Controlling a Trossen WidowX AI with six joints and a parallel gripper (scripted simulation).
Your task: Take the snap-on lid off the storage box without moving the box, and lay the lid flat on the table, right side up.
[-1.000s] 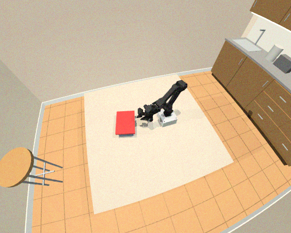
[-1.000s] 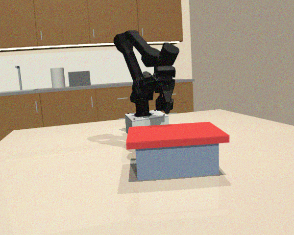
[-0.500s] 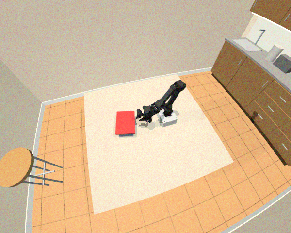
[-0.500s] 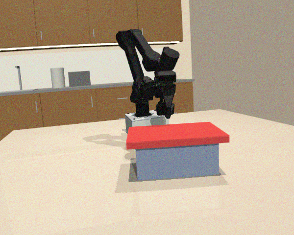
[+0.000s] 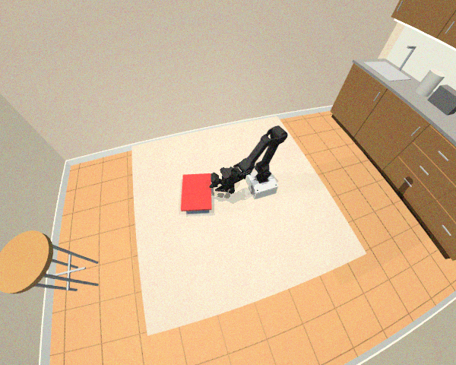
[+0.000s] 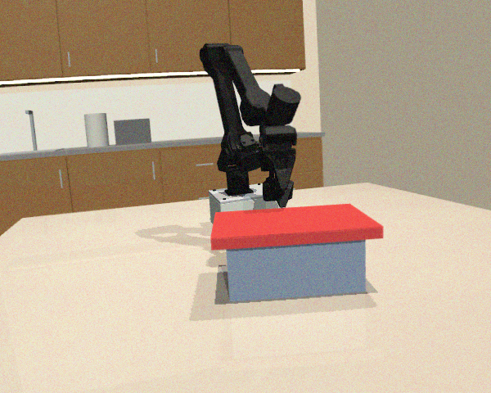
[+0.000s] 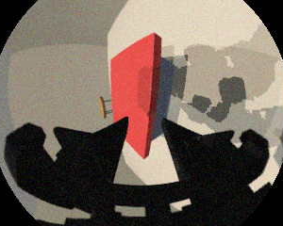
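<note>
My gripper tip is 100 mm short of the red lid, 20 mm to the left of it and 20 mm above it. The rest, counted from my gripper tip: blue-grey storage box (100 mm ahead, 70 mm below, 20 mm to the right).
</note>
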